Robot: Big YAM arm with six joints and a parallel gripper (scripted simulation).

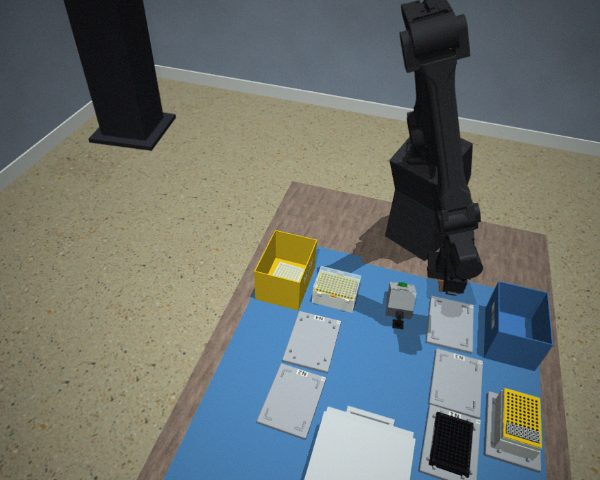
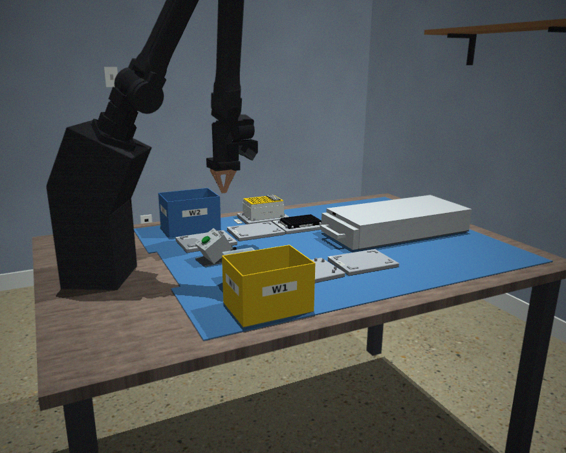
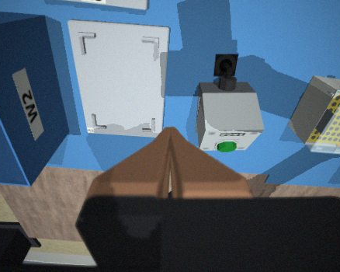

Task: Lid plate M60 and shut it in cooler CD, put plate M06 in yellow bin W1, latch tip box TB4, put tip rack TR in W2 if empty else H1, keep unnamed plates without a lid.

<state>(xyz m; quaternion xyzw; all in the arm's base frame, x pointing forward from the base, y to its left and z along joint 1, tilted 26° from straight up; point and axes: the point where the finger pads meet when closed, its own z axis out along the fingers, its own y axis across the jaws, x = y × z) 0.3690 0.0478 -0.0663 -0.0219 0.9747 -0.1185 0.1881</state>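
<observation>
Now: the green DONE key 120 mm below my hand, 100 mm behind it and 80 mm to the right of it. From my hand the other things lie so: nest N3: 180 mm below, 150 mm ahead, 80 mm to the left; then lid park LP: 180 mm below, 70 mm to the left, 30 mm behind; then blue bin W2: 230 mm to the left, 140 mm below, 20 mm behind.
</observation>
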